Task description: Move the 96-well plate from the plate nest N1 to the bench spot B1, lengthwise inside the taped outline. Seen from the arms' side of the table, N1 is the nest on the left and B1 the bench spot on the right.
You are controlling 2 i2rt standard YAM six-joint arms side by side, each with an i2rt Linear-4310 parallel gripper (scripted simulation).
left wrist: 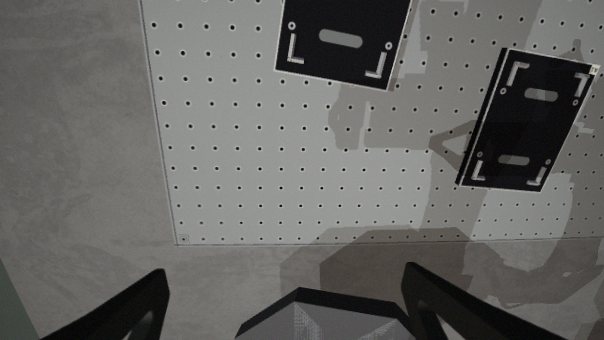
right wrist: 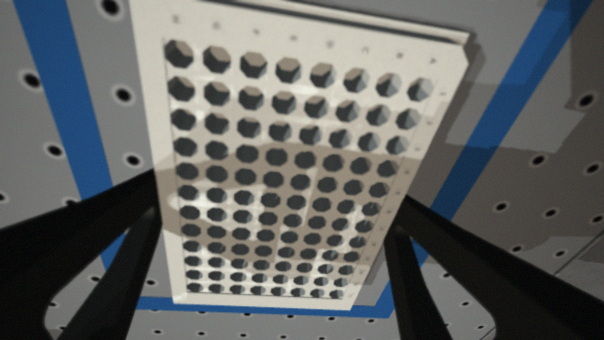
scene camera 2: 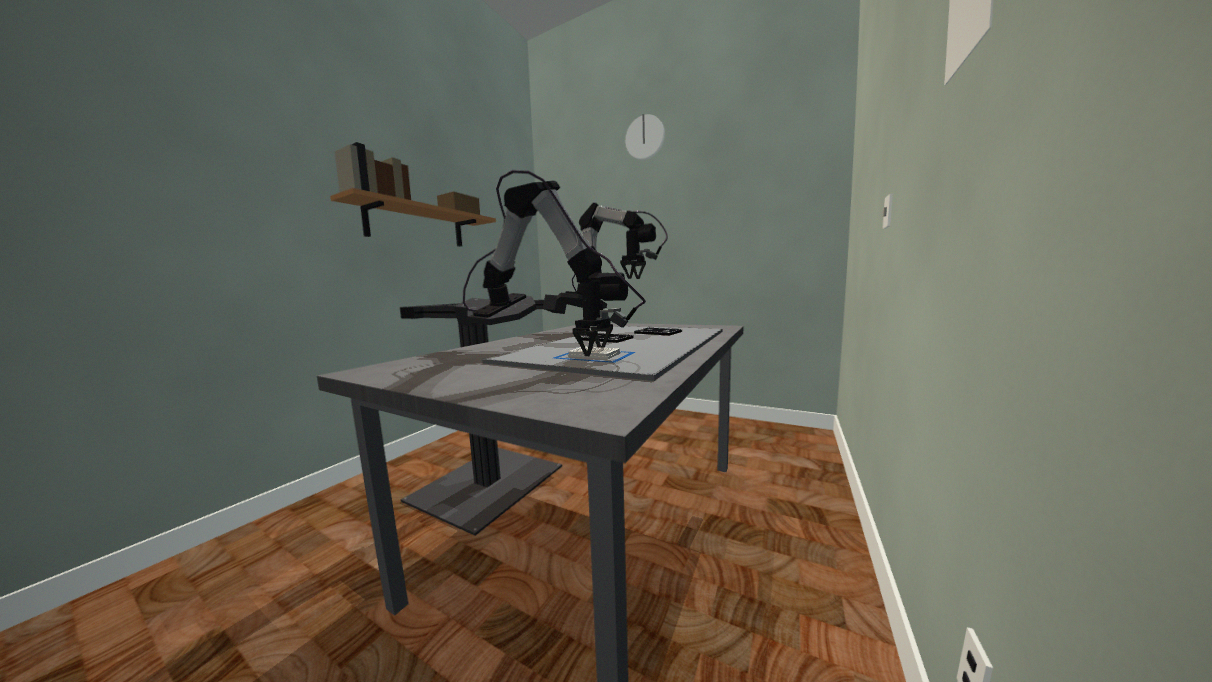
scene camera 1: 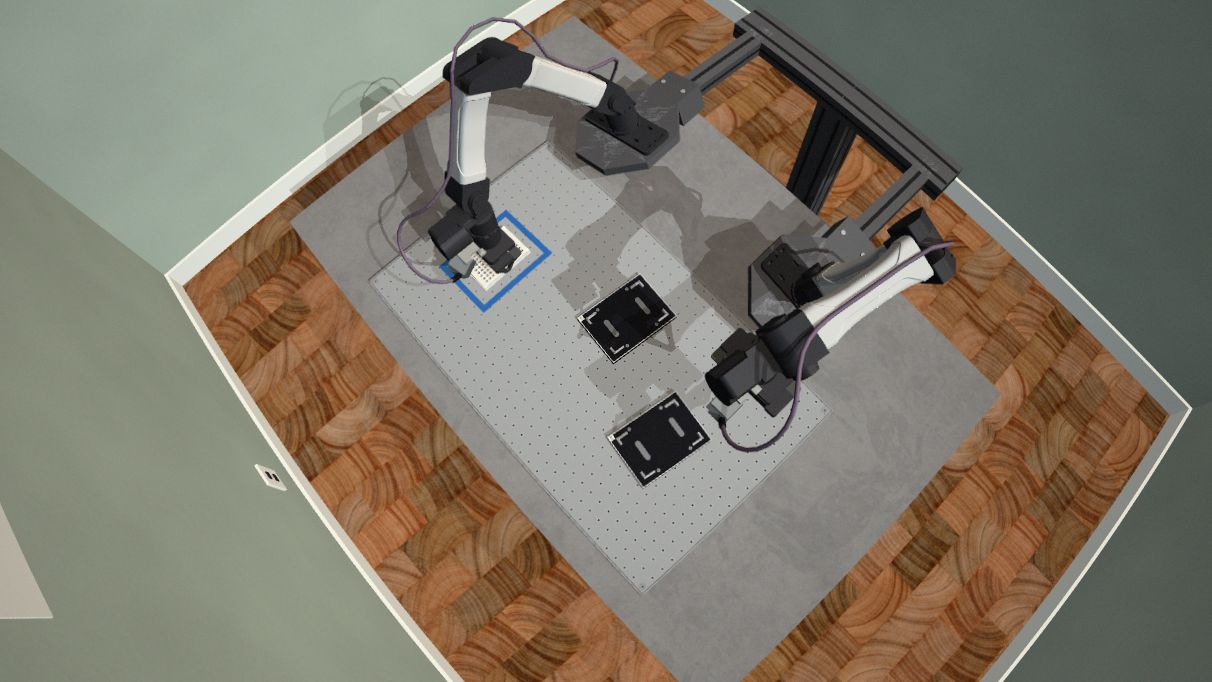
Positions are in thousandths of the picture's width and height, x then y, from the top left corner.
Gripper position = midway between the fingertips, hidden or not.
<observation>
In view: the left gripper (scene camera 1: 618, 565), the right gripper (scene camera 1: 409, 379) and a cream 96-well plate (scene camera 1: 397, 402).
The cream 96-well plate is seen too in the right wrist view (right wrist: 481, 631). The left gripper is seen too in the left wrist view (left wrist: 478, 819). The right gripper shows as well in the right wrist view (right wrist: 468, 563) and in scene camera 2 (scene camera 2: 491, 518). The left wrist view does not show the cream 96-well plate: it is out of frame.
</observation>
